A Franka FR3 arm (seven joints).
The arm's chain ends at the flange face. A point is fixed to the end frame.
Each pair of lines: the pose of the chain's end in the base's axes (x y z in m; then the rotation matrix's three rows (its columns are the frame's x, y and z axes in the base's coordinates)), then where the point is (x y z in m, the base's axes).
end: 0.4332 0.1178 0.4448; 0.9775 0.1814 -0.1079; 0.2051 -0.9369 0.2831; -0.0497 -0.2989 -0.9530
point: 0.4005 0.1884 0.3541
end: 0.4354 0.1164 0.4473; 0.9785 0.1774 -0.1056; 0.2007 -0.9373 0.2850; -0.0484 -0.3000 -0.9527
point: 0.4031 0.1873 0.3566
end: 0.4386 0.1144 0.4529; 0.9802 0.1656 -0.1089; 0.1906 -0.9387 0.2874; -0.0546 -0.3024 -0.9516
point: 0.4064 0.1858 0.3625
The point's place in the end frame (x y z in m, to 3 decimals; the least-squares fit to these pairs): -0.013 -0.045 0.110
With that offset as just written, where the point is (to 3 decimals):
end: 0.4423 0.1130 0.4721; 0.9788 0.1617 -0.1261; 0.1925 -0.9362 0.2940; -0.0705 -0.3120 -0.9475
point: 0.408 0.185 0.383
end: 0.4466 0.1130 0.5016; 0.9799 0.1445 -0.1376; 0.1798 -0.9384 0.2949; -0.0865 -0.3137 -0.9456
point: 0.412 0.185 0.413
